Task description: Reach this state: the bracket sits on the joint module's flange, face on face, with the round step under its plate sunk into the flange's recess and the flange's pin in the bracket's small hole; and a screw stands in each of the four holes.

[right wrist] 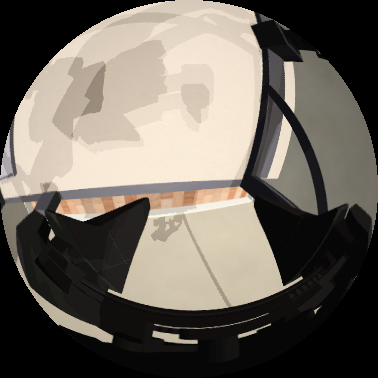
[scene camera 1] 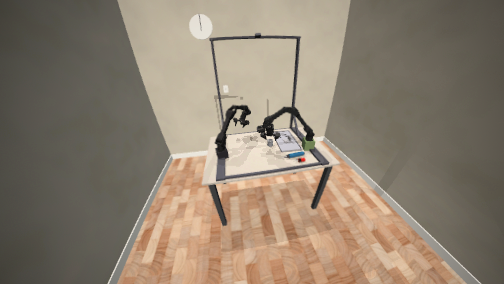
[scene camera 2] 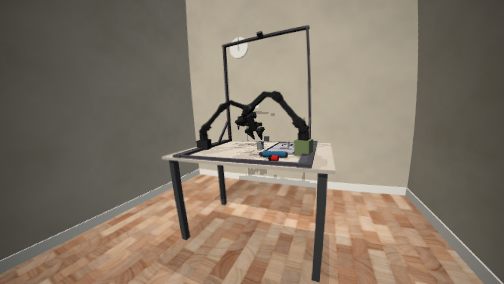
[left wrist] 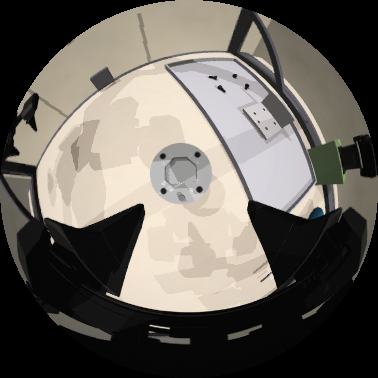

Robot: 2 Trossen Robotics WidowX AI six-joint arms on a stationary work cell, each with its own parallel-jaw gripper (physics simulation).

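The joint module stands upright on the table, its round grey flange facing up with an octagonal recess, four dark holes and a small mark near the rim. My left gripper is open and empty above it; the flange shows just beyond the fingertips in the left wrist view. The bracket lies plate-down on the pale tray, its dark wall upright. Screws lie loose on the tray's far part. My right gripper is open and empty, high above the table.
A blue tool and a red-and-black piece lie near the front edge. A green block is at the left arm's base. A small dark block stands at the far edge.
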